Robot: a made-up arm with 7 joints. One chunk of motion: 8 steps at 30 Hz.
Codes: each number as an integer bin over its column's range. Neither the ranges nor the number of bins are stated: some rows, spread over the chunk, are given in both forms.
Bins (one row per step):
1: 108 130 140 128 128 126
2: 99 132 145 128 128 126
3: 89 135 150 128 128 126
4: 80 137 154 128 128 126
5: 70 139 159 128 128 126
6: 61 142 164 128 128 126
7: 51 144 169 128 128 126
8: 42 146 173 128 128 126
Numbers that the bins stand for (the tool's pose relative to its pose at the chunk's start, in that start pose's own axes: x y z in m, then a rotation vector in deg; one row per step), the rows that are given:
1: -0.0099 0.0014 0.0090 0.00 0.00 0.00
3: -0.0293 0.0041 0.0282 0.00 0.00 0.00
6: -0.0578 0.0080 0.0551 0.00 0.00 0.00
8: -0.0772 0.0102 0.0724 0.00 0.00 0.00
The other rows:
2: -0.0191 0.0025 0.0186 0.00 0.00 0.00
4: -0.0384 0.0052 0.0359 0.00 0.00 0.00
5: -0.0486 0.0063 0.0455 0.00 0.00 0.00
7: -0.0680 0.0091 0.0647 0.00 0.00 0.00

